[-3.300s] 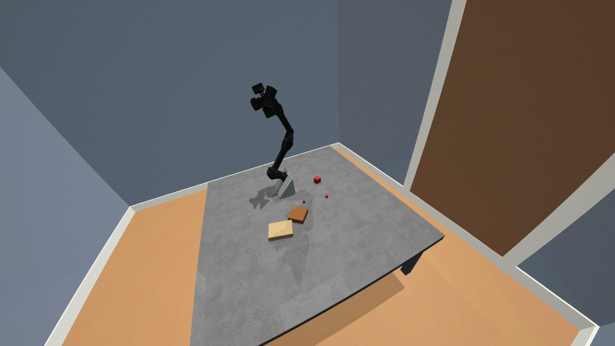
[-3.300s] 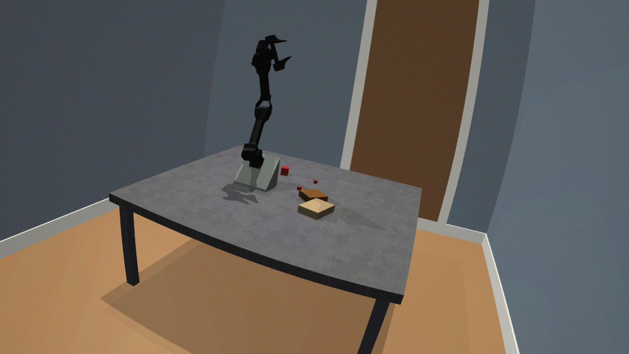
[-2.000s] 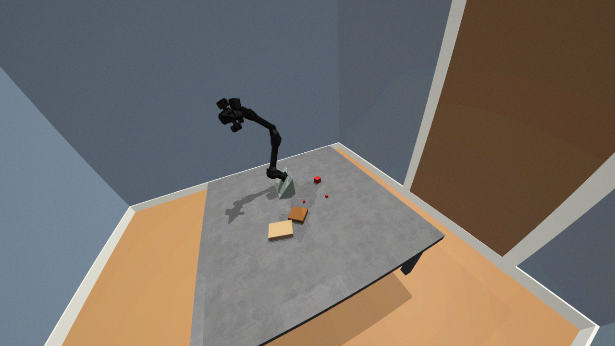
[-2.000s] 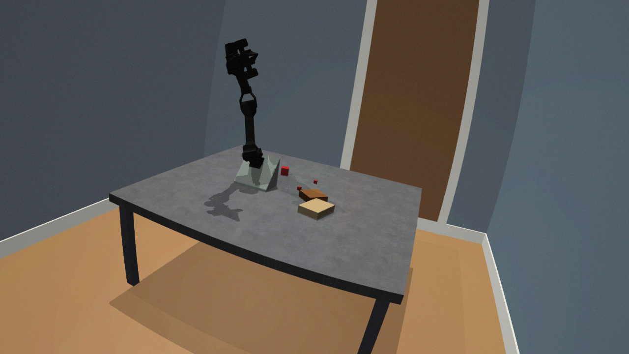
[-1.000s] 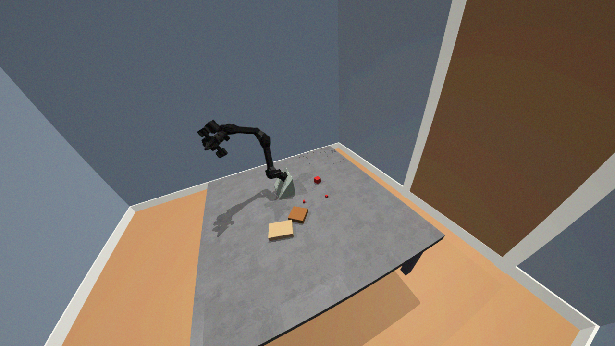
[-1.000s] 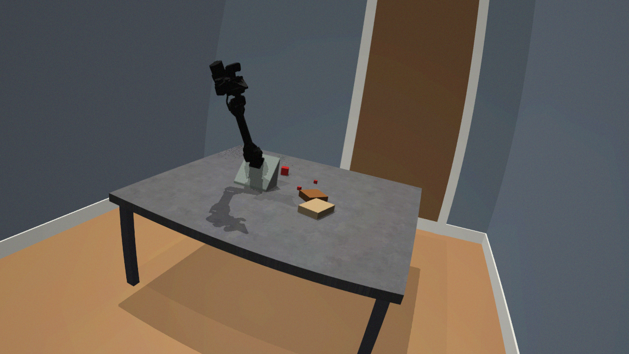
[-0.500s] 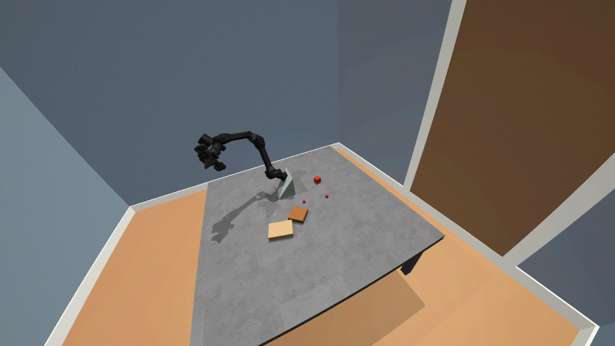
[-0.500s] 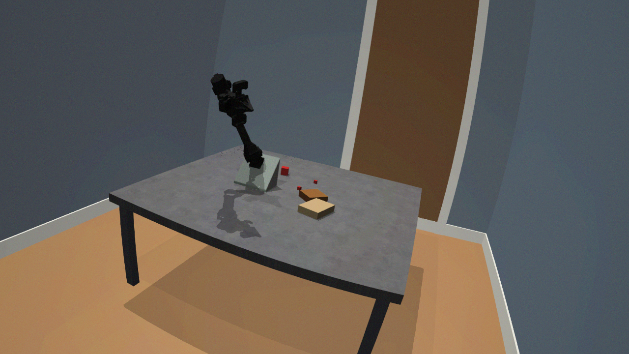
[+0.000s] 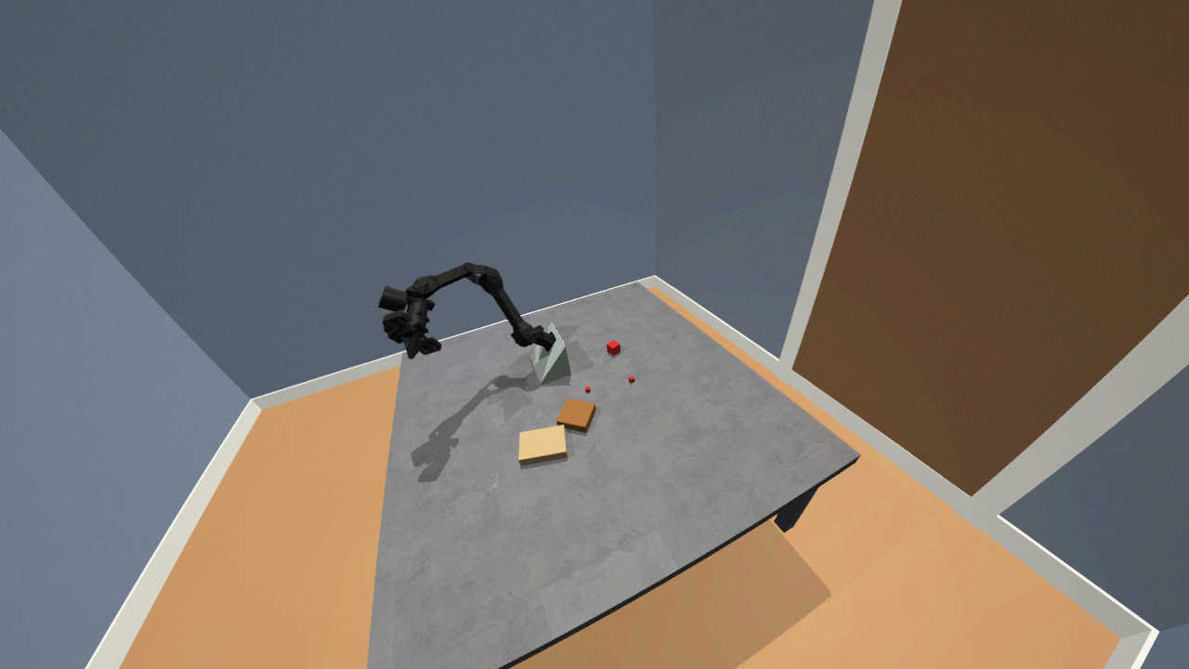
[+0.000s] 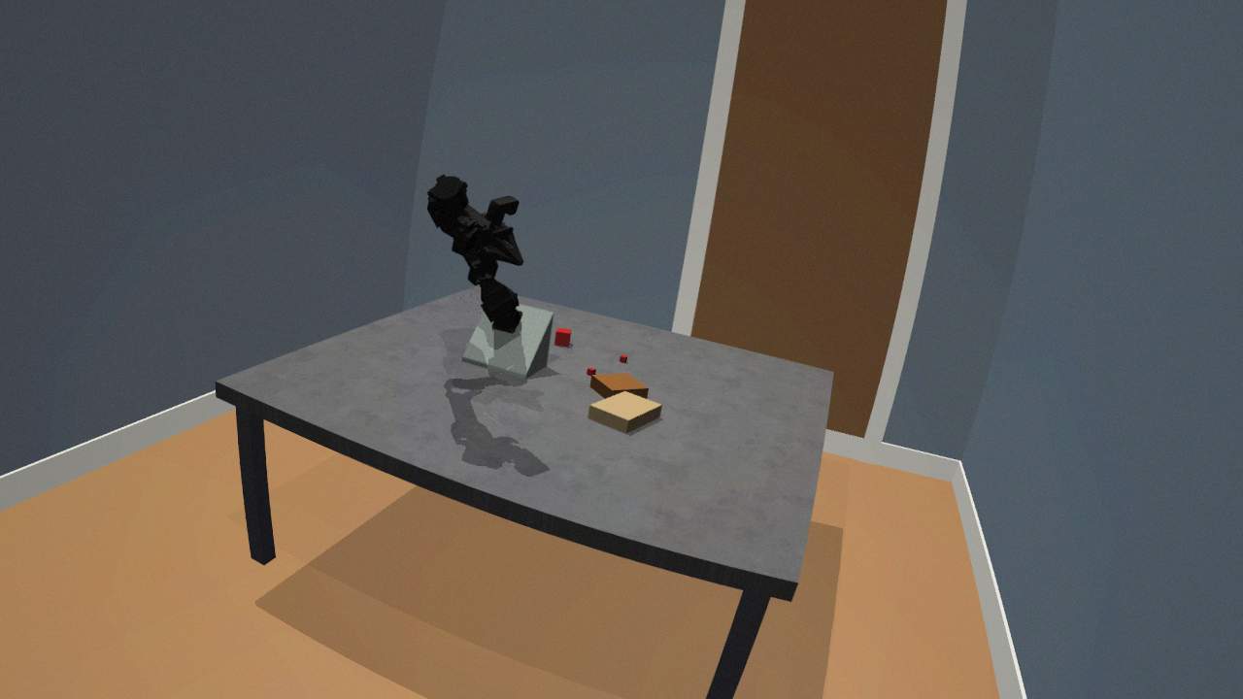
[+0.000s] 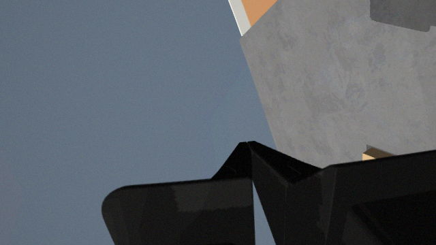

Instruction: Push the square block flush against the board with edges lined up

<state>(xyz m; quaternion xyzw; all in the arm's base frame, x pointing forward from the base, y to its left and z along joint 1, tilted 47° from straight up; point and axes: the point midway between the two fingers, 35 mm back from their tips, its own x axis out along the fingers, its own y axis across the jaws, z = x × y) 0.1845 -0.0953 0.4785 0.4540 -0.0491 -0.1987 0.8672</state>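
My gripper tip is now 40 cm to the right of the square block, 34 cm above it and 11 cm short of it. From my gripper tip the other things lie so: tan board: 34 cm below, 27 cm to the left, 18 cm ahead.
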